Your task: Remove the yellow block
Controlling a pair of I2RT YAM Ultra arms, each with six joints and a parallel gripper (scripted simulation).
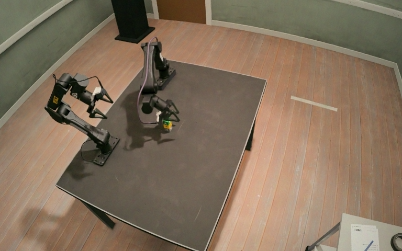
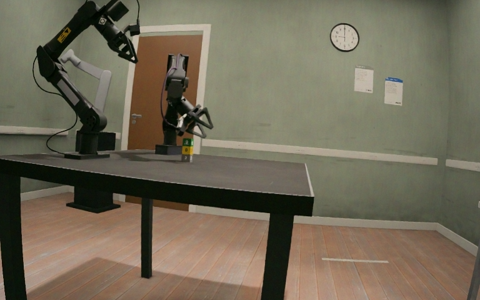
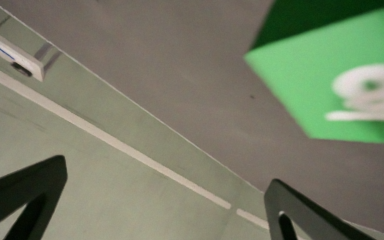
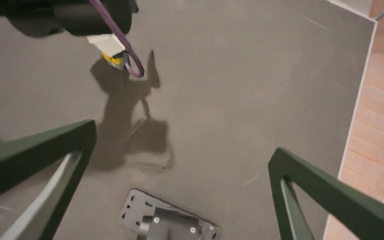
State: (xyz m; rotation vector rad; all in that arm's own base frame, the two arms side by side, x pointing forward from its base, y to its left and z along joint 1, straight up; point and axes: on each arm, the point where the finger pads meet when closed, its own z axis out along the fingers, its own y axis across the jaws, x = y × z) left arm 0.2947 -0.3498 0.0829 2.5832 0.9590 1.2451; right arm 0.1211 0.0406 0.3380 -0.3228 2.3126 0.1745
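My left gripper is now 60 mm past the green block, 40 mm above it and 20 mm to the left of it. From my left hand the other things lie so: yellow block 70 mm below, 60 mm behind, 20 mm to the right.
The yellow block lies 300 mm below my right hand, 240 mm to the left of it and 130 mm ahead of it. The rest, counted from my right hand: green block: 270 mm below, 240 mm to the left, 130 mm ahead.
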